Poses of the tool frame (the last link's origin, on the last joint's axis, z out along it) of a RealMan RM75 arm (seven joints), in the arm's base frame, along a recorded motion.
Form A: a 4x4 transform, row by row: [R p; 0 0 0 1], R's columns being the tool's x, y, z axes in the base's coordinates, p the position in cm. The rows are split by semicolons.
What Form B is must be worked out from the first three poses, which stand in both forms.
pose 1, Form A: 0.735 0.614 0.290 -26.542; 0.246 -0.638 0.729 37.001; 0.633 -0.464 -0.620 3.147; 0 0 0 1
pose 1, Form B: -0.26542 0.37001 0.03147 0.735 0.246 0.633 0.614 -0.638 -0.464
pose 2, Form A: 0.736 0.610 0.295 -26.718; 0.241 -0.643 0.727 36.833; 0.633 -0.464 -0.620 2.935; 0 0 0 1
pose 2, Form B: -0.26718 0.36833 0.02935 0.736 0.241 0.633 0.610 -0.643 -0.464
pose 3, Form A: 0.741 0.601 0.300 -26.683; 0.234 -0.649 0.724 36.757; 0.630 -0.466 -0.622 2.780; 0 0 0 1
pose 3, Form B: -0.26683 0.36757 0.02780 0.741 0.234 0.630 0.601 -0.649 -0.466
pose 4, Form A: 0.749 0.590 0.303 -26.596; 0.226 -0.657 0.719 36.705; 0.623 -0.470 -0.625 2.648; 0 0 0 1
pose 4, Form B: -0.26596 0.36705 0.02648 0.749 0.226 0.623 0.590 -0.657 -0.470
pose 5, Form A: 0.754 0.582 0.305 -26.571; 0.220 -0.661 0.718 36.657; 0.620 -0.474 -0.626 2.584; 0 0 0 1
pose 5, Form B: -0.26571 0.36657 0.02584 0.754 0.220 0.620 0.582 -0.661 -0.474
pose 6, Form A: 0.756 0.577 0.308 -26.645; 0.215 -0.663 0.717 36.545; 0.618 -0.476 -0.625 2.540; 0 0 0 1
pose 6, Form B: -0.26645 0.36545 0.02540 0.756 0.215 0.618 0.577 -0.663 -0.476
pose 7, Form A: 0.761 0.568 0.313 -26.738; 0.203 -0.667 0.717 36.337; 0.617 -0.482 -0.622 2.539; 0 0 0 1
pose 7, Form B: -0.26738 0.36337 0.02539 0.761 0.203 0.617 0.568 -0.667 -0.482
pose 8, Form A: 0.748 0.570 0.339 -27.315; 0.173 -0.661 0.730 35.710; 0.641 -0.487 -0.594 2.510; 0 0 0 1
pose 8, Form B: -0.27315 0.35710 0.02510 0.748 0.173 0.641 0.570 -0.661 -0.487
